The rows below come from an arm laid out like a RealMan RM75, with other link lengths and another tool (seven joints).
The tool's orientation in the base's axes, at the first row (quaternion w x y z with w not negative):
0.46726 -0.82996 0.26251 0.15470
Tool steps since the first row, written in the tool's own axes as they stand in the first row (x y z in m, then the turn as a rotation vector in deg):
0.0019 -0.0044 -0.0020 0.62 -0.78 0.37
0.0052 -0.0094 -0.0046 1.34 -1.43 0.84
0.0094 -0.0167 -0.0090 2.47 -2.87 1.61
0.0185 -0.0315 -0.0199 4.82 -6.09 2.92
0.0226 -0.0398 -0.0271 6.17 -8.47 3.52
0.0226 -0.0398 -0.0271 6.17 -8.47 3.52
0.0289 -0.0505 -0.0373 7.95 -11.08 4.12
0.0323 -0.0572 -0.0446 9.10 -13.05 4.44
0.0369 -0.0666 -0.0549 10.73 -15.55 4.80
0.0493 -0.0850 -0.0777 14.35 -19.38 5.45
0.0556 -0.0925 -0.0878 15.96 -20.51 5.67
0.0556 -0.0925 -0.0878 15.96 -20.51 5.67
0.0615 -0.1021 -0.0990 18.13 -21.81 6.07
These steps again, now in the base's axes. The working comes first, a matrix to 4 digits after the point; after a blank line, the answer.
The tool's axes in the first row as the columns of a matrix, in the base's axes (used below as rounded here):
0.8143 -0.5803 -0.0115
-0.2912 -0.4255 0.8568
-0.5021 -0.6944 -0.5155

0.0041 -0.0004 0.0031 0.95 0.47 0.04
0.0097 -0.0015 0.0063 1.91 0.94 -0.11
0.0174 -0.0033 0.0115 3.66 1.88 -0.08
0.0336 -0.0090 0.0228 7.43 3.69 0.30
0.0418 -0.0129 0.0303 9.90 4.82 0.97
0.0418 -0.0129 0.0303 9.90 4.82 0.97
0.0533 -0.0189 0.0398 12.86 5.93 1.58
0.0600 -0.0233 0.0465 14.93 6.71 2.20
0.0693 -0.0294 0.0560 17.71 7.60 2.94
0.0904 -0.0448 0.0743 22.87 8.74 3.44
0.1000 -0.0521 0.0816 24.83 8.94 3.31
0.1000 -0.0521 0.0816 24.83 8.94 3.31
0.1105 -0.0593 0.0911 27.35 9.20 2.91

